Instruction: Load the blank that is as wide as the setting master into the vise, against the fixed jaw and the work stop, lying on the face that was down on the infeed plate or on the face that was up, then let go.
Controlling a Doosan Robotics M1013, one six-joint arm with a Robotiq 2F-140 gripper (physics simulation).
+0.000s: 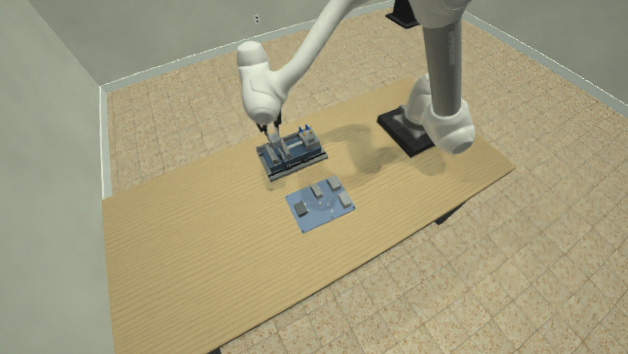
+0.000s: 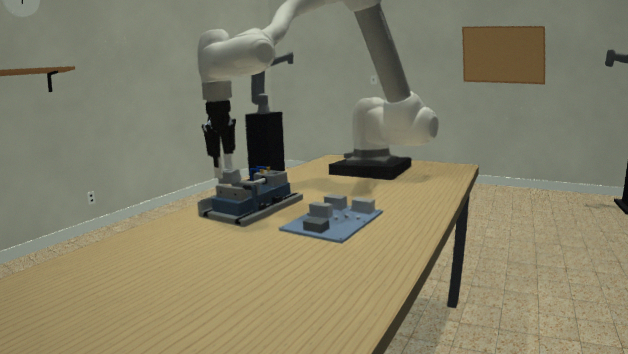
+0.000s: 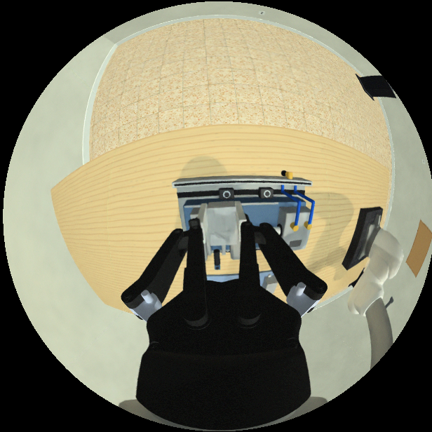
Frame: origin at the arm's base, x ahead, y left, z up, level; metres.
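Where they show: gripper, fingertip midpoint: [image 1: 273, 137] [image 2: 224, 176]; arm's base at its link origin: [image 1: 415, 123] [image 2: 371, 160].
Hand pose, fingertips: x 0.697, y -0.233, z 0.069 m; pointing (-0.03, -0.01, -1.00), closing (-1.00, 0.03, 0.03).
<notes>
Things, the pixels of their top centre, and the offset from my fingertips. "pt": a spot on its surface instead. Level surfaces: height alone.
- vise at its top centre: [image 2: 250, 177] [image 1: 290, 143] dx -0.055, dy +0.060, dz -0.014 m
- light grey blank at its top centre: [image 2: 228, 169] [image 1: 274, 137] dx +0.000, dy +0.021, dz +0.022 m
- blue infeed plate at its top centre: [image 2: 333, 218] [image 1: 319, 202] dx -0.040, dy +0.351, dz -0.105 m
- darker block at its top centre: [image 2: 316, 220] [image 1: 300, 207] dx +0.050, dy +0.343, dz -0.080 m
- grey housing at a spot on its surface: [image 2: 272, 177] pt dx -0.112, dy +0.105, dz -0.022 m
- wooden table at its surface level: dz -0.113 m
My gripper [image 1: 273, 134] [image 2: 223, 169] [image 3: 220, 210] points down over the vise [image 1: 300, 151] [image 2: 232, 205] [image 3: 264, 216] and is shut on a light grey blank [image 1: 274, 141] [image 2: 231, 176] [image 3: 222, 220]. The blank is at the left part of the vise, over or between its two grey jaws; its top stands above the near jaw [image 2: 233, 192]. Its underside is hidden, so I cannot tell whether it touches the vise bed or the work stop. The blue infeed plate [image 1: 311, 223] [image 2: 345, 234] bears three light grey blocks and a darker block [image 1: 300, 208] [image 2: 316, 224].
The vise's right end has a grey housing [image 1: 310, 139] [image 2: 272, 177] [image 3: 296, 220] with blue lines and yellow fittings. The infeed plate lies beside the vise on the wooden table [image 1: 200, 240] [image 2: 200, 280] [image 3: 125, 200]. The arm's black base [image 1: 407, 135] [image 2: 370, 168] stands farther right.
</notes>
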